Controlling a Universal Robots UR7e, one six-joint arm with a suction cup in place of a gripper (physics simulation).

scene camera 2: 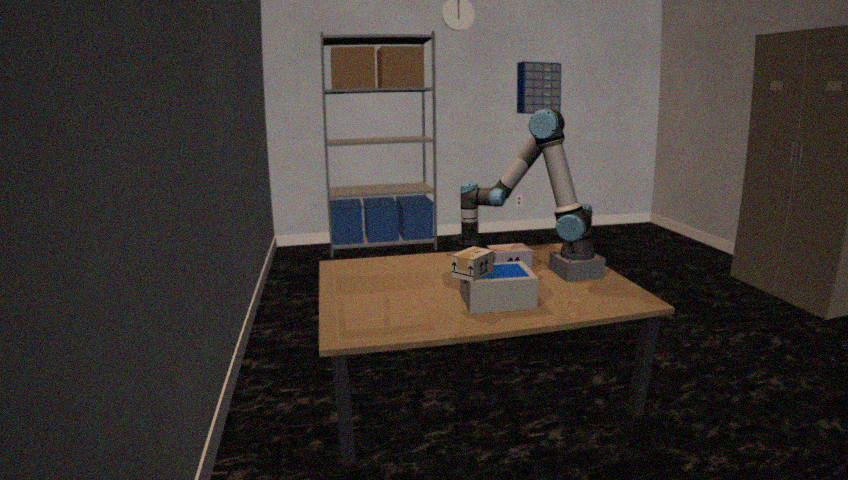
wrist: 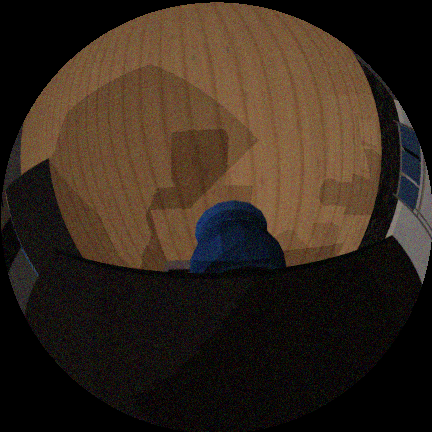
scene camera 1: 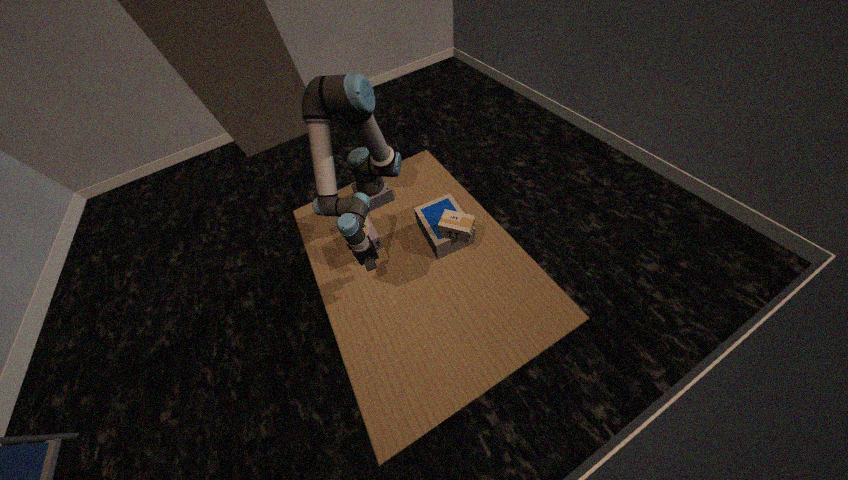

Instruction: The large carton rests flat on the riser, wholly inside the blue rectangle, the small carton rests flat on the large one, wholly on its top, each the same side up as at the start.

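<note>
The large pinkish carton (scene camera 1: 373,233) (scene camera 2: 517,256) stands on the table behind the riser, partly hidden by the wrist in scene camera 1; a sliver that seems to be this carton (wrist: 176,265) shows in the wrist view. The small tan carton (scene camera 1: 456,220) (scene camera 2: 473,263) sits on the riser (scene camera 2: 502,295), partly over the blue rectangle (scene camera 1: 435,215) (scene camera 2: 511,271) and overhanging a riser corner; I cannot tell whether it is fully flat. My suction gripper (scene camera 1: 370,265) (wrist: 231,212) points down beside the large carton, with bare wood past the cup and nothing on it. Its tip is hidden in scene camera 2.
The robot's grey base (scene camera 2: 577,268) stands on the wooden table (scene camera 1: 452,333) (scene camera 2: 386,315), near the large carton and riser. A shelf rack (scene camera 2: 325,148) with boxes and blue bins is against the wall behind. A tall cabinet (scene camera 2: 779,178) stands at the right.
</note>
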